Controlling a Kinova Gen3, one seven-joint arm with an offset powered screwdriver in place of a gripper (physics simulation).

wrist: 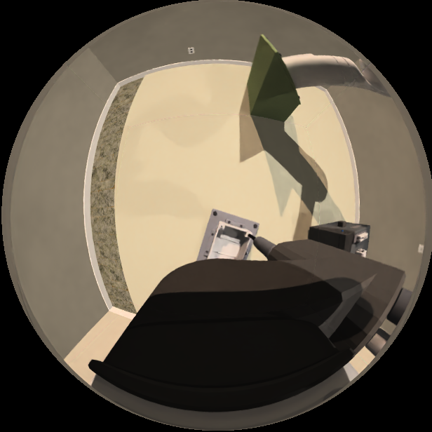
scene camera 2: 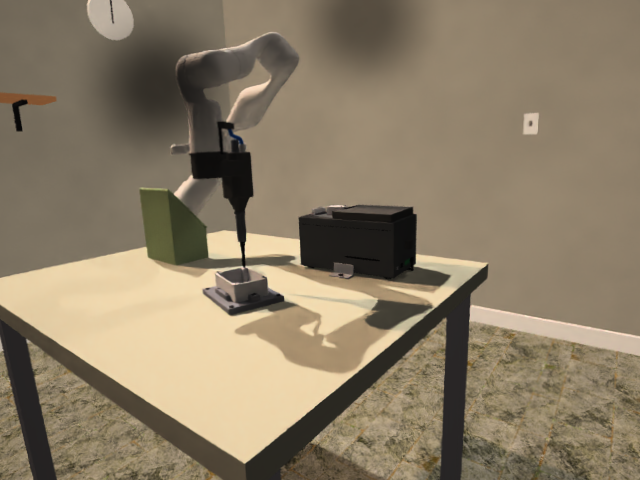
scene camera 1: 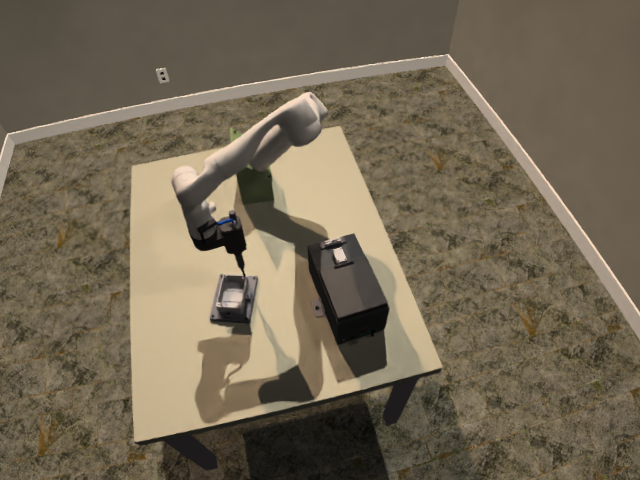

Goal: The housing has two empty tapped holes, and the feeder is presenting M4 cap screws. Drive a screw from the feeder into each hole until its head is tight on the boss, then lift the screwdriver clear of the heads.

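The housing [scene camera 1: 230, 311] [scene camera 2: 250, 291] [wrist: 235, 227] is a light grey open box on a dark flat plate [scene camera 1: 213, 313] [scene camera 2: 233, 308] [wrist: 207, 243]. My screwdriver [scene camera 1: 244, 274] [scene camera 2: 244, 265] [wrist: 251, 236] points down, its thin tip at the back right corner of the housing in scene camera 1. In scene camera 2 the tip shows slightly above the rim. Whether a screw is on the tip is too small to tell. The tapped holes and any screw heads cannot be made out. The black feeder [scene camera 1: 354, 289] [scene camera 2: 346, 242] [wrist: 327, 238] stands to the right, with small silver parts on top.
A green angled block [scene camera 1: 255, 187] [scene camera 2: 173, 232] [wrist: 272, 85] stands by the arm's base at the back of the table [scene camera 1: 165, 377] [scene camera 2: 170, 372]. A small metal bracket [scene camera 1: 317, 308] [scene camera 2: 343, 269] sits at the feeder's side. Arm shadows fall across the table.
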